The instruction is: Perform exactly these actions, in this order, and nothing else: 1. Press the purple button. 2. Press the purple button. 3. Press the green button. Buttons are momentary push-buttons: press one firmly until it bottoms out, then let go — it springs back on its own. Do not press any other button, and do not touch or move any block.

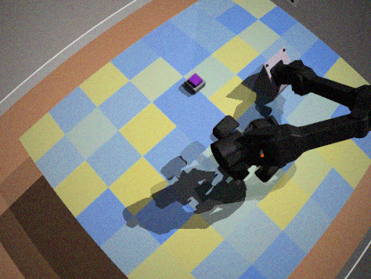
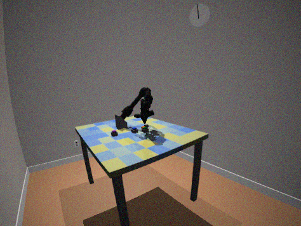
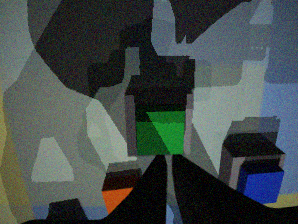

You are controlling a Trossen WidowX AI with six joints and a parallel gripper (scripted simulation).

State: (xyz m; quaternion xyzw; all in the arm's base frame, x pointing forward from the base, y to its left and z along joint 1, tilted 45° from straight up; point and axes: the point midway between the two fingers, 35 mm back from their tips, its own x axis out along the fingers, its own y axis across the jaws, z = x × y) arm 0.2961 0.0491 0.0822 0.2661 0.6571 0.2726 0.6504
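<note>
The green button lies 40 mm below my gripper tip. From my gripper tip the other things lie so: purple button (270 mm to the right, 100 mm behind, 40 mm below); blue button (80 mm to the right, 50 mm behind, 40 mm below).
</note>
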